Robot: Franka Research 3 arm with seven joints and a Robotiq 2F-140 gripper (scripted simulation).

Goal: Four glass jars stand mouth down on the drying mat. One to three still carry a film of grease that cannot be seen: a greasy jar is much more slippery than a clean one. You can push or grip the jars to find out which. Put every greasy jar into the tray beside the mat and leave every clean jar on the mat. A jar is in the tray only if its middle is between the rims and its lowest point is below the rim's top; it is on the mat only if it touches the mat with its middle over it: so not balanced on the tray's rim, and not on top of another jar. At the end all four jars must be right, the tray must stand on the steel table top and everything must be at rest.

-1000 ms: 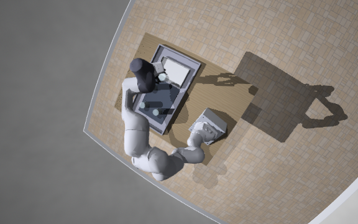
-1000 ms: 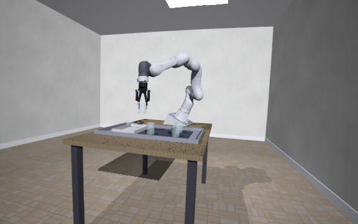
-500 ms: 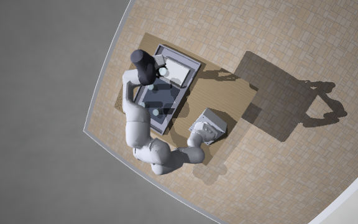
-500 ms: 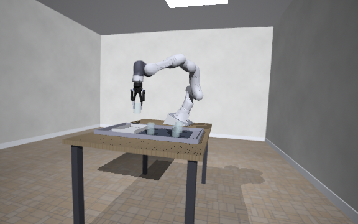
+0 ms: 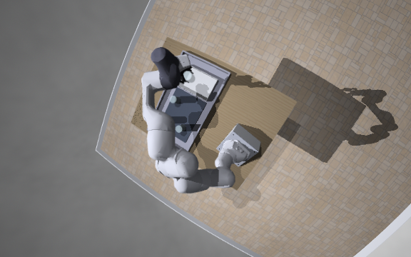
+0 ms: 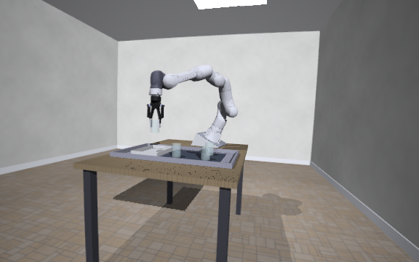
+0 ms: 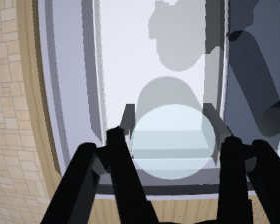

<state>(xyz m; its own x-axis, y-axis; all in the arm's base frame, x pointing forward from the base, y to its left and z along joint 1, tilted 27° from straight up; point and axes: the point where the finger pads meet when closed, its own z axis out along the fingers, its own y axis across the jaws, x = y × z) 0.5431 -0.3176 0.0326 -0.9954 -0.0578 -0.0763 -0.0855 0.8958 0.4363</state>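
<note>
Right now the white tray is 21 cm below my hand. The rest, counted from my hand: dark drying mat (32 cm to the left, 22 cm below, 3 cm behind).
</note>
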